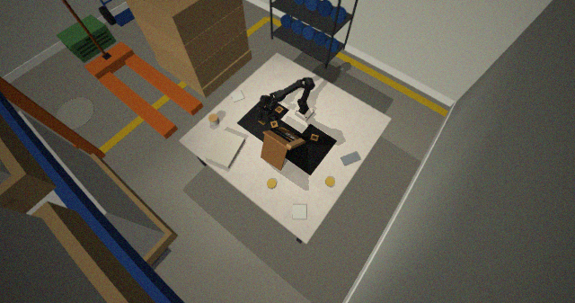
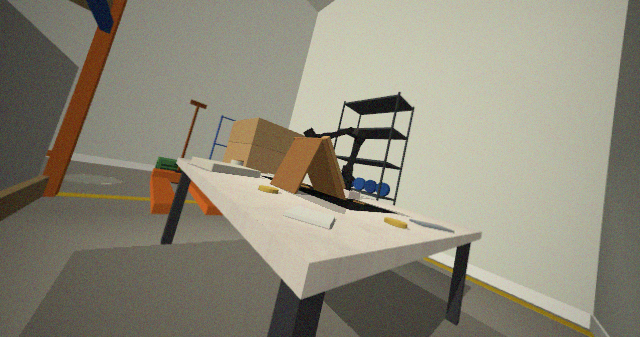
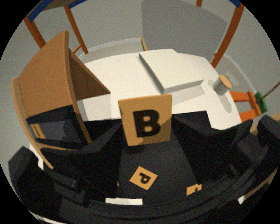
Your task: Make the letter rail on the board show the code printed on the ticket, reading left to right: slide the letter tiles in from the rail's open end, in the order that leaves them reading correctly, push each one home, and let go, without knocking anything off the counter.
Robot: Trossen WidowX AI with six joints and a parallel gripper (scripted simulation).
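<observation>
Now: gripper tip 220 mm to the right of the white ticket, 80 mm above it and 60 mm past it. The rest, counted from my gripper tip: black mat 160 mm below, 150 mm to the left, 150 mm behind; grey card 720 mm to the left, 190 mm behind, 160 mm below.
</observation>
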